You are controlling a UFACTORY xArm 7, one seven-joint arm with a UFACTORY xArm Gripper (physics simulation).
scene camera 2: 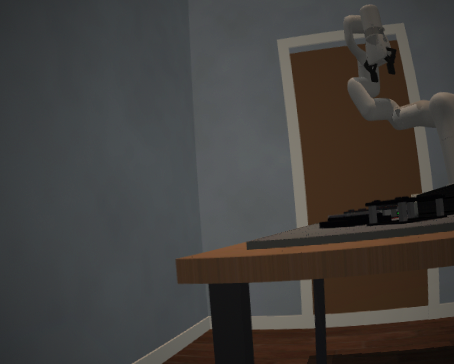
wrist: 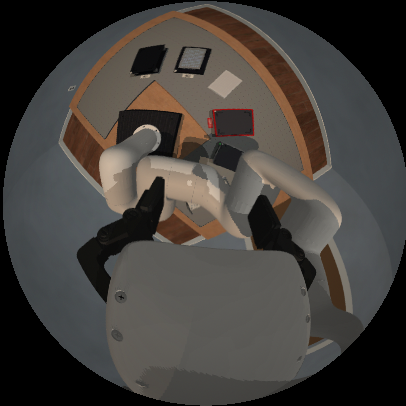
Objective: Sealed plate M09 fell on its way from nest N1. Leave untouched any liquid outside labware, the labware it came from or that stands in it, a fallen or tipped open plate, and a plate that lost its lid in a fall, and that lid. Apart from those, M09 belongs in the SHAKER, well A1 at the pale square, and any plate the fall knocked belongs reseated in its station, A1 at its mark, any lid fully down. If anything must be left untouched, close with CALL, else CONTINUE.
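Frame: origin at the arm's base, x left, y back, z up, level; metres.
Seen in the pictures: gripper, between the fingertips: (scene camera 2: 383, 78) (wrist: 210, 198); arm's base, origin of its link: (wrist: 145, 138).
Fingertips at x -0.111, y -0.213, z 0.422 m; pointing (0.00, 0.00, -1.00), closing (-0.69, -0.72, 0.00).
Pixels of each thing's top centre, then the offset from my fingertips to it. "pt": a spot on its surface instead.
- plate with a pale gridded top, centre of its top: (scene camera 2: 355, 212) (wrist: 191, 56) dx +0.324, dy -0.140, dz -0.469 m
- dark-topped item, centre of its top: (scene camera 2: 405, 197) (wrist: 145, 57) dx +0.460, dy -0.002, dz -0.445 m
- red-rimmed dark tray, centre of its top: (scene camera 2: 370, 207) (wrist: 234, 121) dx -0.035, dy -0.112, dz -0.457 m
- dark device, a spot on its surface: (wrist: 227, 156) pt dx -0.154, dy -0.012, dz -0.448 m
- pale flat square, a spot on its surface: (wrist: 225, 83) pt dx +0.135, dy -0.178, dz -0.488 m
My gripper (scene camera 2: 383, 76) (wrist: 210, 198) is open and empty, high above the table. In the wrist view, a plate with a pale gridded top (wrist: 192, 58) sits in a black station at the back. A black station or dark-topped item (wrist: 148, 60) stands left of it. A red-rimmed dark tray (wrist: 249, 123) lies at the right. A dark device (wrist: 227, 156) with a small green light is below that tray, partly hidden by the arm. Labels are too small to read, so I cannot tell which plate is M09 or which item is the shaker. No liquid can be made out.
A pale flat square (wrist: 225, 83) lies between the gridded plate and the red-rimmed tray. My arm rises from a black base (wrist: 171, 123) and hides the near part of the table (scene camera 2: 215, 270). In the scene view, low dark equipment (scene camera 2: 345, 220) stands edge-on on the grey mat (scene camera 2: 285, 241).
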